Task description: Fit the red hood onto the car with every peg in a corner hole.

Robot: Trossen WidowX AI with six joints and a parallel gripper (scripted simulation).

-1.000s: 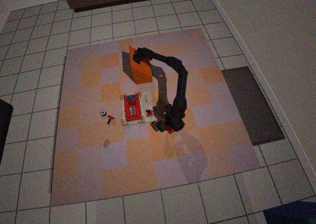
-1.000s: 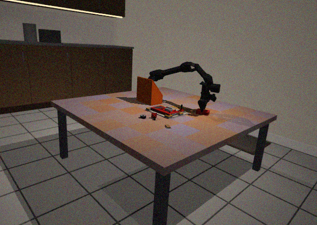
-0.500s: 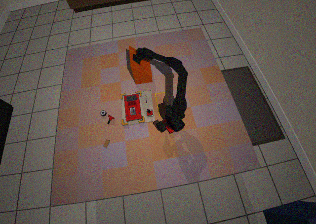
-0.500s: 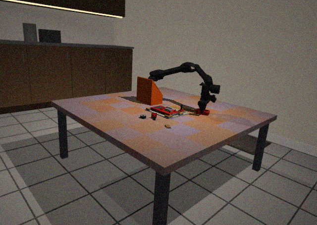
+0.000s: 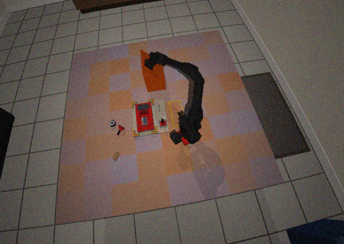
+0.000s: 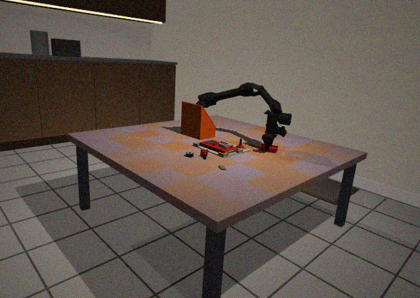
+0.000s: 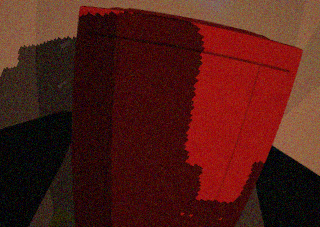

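My gripper tip is now 14 cm past the light jig plate and 24 cm to the left of it. From my gripper tip the other things lie so: tan block 11 cm ahead, 43 cm to the right, 1 cm below; small wheel 11 cm behind, 48 cm to the right; red hood 1 cm above.
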